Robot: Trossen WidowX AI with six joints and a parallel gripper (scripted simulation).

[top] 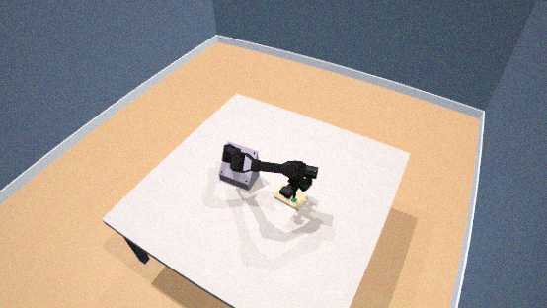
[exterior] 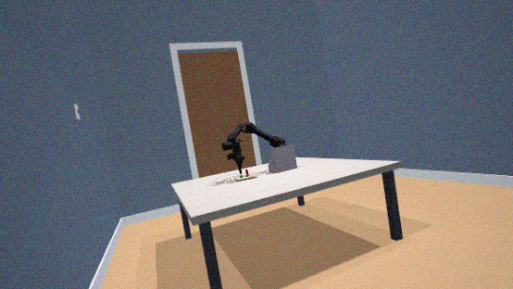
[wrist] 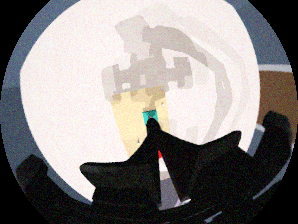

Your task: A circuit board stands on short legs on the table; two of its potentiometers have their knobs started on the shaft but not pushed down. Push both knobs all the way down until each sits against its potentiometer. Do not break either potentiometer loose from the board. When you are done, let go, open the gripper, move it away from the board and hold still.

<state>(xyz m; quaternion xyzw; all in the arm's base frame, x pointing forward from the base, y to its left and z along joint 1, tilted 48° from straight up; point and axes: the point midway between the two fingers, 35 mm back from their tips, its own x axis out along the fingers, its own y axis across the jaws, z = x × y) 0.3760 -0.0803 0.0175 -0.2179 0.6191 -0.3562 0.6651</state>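
Now: gripper tip 1 cm above the dark knob. Also, from my gripper tip: red knob (5 cm behind, 3 cm below, 1 cm to the left).
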